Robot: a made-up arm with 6 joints. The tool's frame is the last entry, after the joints.
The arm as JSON. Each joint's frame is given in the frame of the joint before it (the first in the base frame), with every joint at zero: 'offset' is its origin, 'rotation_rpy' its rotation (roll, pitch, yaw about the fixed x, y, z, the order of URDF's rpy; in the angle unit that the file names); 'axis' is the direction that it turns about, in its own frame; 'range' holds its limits. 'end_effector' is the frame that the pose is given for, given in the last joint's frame.
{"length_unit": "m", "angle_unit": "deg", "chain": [
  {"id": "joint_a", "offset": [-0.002, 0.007, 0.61], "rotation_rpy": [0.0, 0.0, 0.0], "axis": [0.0, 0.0, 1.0], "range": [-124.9, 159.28]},
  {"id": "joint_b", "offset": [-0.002, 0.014, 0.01], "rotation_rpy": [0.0, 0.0, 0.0], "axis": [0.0, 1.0, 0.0], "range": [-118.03, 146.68]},
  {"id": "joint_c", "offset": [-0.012, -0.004, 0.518], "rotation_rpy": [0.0, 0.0, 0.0], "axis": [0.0, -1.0, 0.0], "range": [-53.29, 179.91]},
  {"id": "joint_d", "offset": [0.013, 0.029, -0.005], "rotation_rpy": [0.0, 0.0, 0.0], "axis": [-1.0, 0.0, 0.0], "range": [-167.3, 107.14]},
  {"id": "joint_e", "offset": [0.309, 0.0, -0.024], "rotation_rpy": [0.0, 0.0, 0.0], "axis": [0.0, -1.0, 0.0], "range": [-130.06, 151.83]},
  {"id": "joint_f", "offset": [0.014, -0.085, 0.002], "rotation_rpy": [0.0, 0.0, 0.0], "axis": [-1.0, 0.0, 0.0], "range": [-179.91, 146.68]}
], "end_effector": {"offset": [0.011, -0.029, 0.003], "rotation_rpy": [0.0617, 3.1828, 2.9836]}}
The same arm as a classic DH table. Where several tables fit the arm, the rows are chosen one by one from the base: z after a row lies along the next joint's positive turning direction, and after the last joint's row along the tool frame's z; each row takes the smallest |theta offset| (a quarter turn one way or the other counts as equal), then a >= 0, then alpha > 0; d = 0 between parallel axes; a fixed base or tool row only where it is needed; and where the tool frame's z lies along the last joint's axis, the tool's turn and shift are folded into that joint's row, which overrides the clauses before.
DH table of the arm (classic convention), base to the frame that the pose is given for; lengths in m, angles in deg. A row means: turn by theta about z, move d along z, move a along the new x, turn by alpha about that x. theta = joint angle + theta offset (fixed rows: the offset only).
base (fixed): a -0.0073  alpha 0.00  d 0.0000  theta_offset -74.05
joint_a: a -0.0020  alpha -90.00  d 0.6200  theta_offset 74.05
joint_b: a -0.5181  alpha 180.00  d 0.0000  theta_offset 88.67
joint_c: a 0.0050  alpha 90.00  d -0.0390  theta_offset -1.33
joint_d: a 0.0240  alpha -90.00  d -0.3220  theta_offset 0.00
joint_e: a -0.0020  alpha 90.00  d 0.0850  theta_offset 0.00
joint_f: a -0.0290  alpha 93.18  d -0.0248  theta_offset -89.90
tool (fixed): a 0.0000  alpha 0.00  d 0.0030  theta_offset -87.02
Joint limits (deg, base to tool): -124.90..159.28 -118.03..146.68 -53.29..179.91 -167.30..107.14 -130.06..151.83 -179.91..146.68

